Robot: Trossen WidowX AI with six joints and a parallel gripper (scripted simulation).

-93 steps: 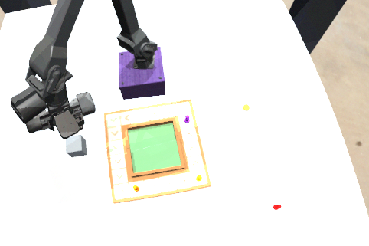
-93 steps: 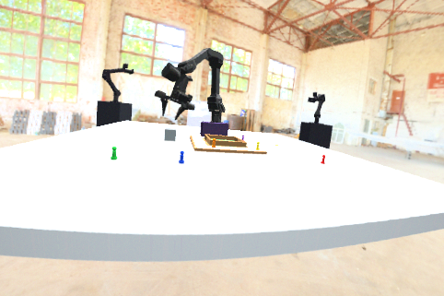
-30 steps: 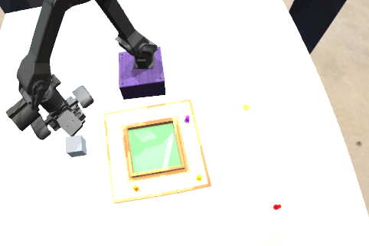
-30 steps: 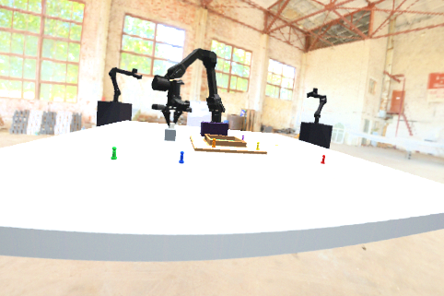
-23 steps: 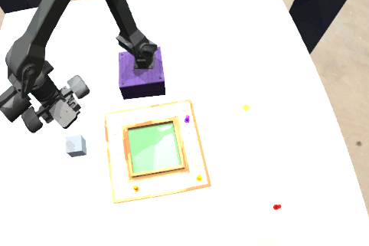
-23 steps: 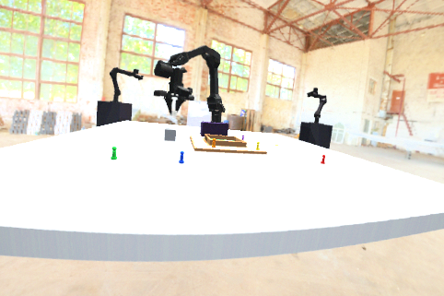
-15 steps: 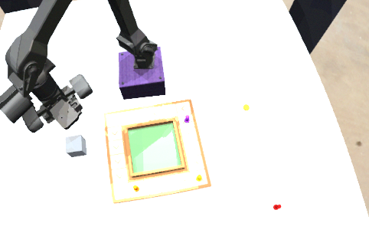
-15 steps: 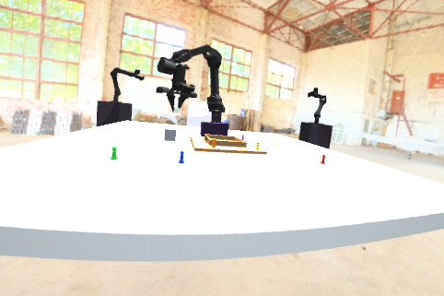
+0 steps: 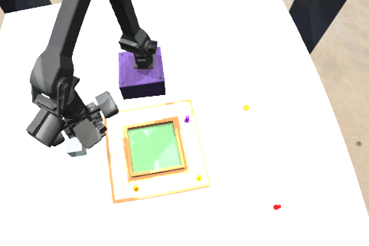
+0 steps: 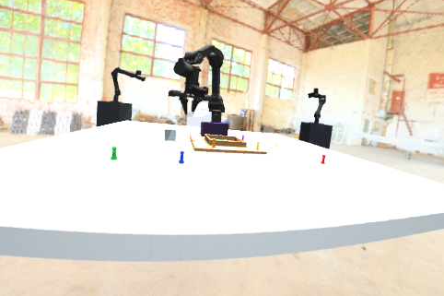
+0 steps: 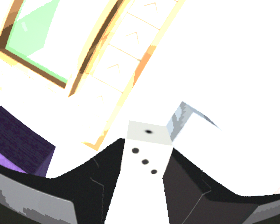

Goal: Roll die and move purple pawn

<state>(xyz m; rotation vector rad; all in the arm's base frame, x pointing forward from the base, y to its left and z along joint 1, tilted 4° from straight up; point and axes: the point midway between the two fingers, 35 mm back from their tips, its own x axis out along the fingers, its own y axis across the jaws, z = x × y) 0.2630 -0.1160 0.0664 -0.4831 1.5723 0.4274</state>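
Right now the purple pawn is 26 cm to the left of my gripper tip, 9 cm below it and 9 cm behind it. The rest, counted from my gripper tip: grey block: 9 cm below, 7 cm to the right, 2 cm ahead; white die: right at my gripper tip; orange pawn: 13 cm to the left, 13 cm ahead, 9 cm below.
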